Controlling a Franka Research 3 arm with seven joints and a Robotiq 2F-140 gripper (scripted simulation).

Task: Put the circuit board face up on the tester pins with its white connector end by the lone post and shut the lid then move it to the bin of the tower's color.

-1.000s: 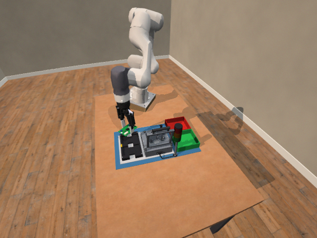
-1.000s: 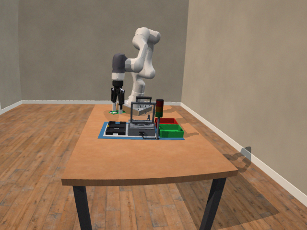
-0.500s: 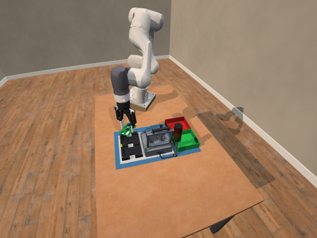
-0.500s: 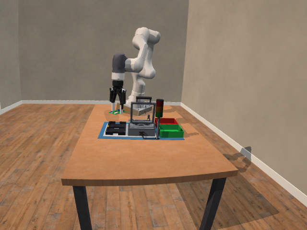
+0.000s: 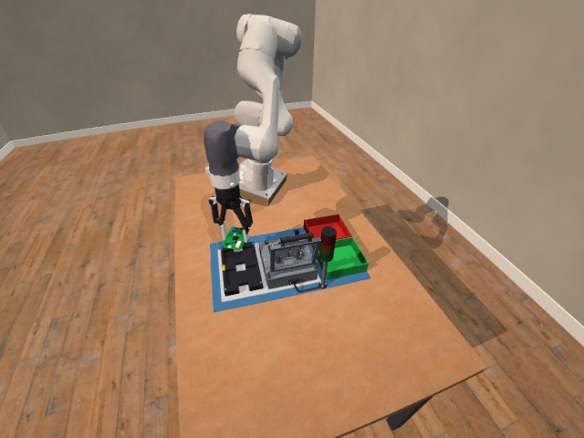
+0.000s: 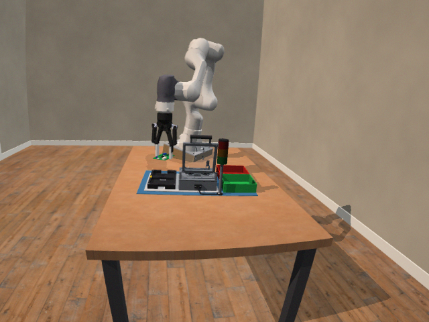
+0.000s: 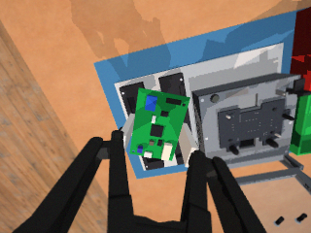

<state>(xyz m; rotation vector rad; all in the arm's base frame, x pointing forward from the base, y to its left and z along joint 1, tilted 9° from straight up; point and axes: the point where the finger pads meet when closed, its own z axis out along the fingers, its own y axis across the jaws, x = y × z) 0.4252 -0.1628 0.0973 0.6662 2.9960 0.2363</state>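
Right now the green circuit board is 20 mm below my hand. The rest, counted from my hand: tester lid: 190 mm ahead, 170 mm to the left, 40 mm above; then red bin: 40 mm behind, 370 mm to the left, 130 mm below; then dark plate: 70 mm ahead, 170 mm to the left, 70 mm below.
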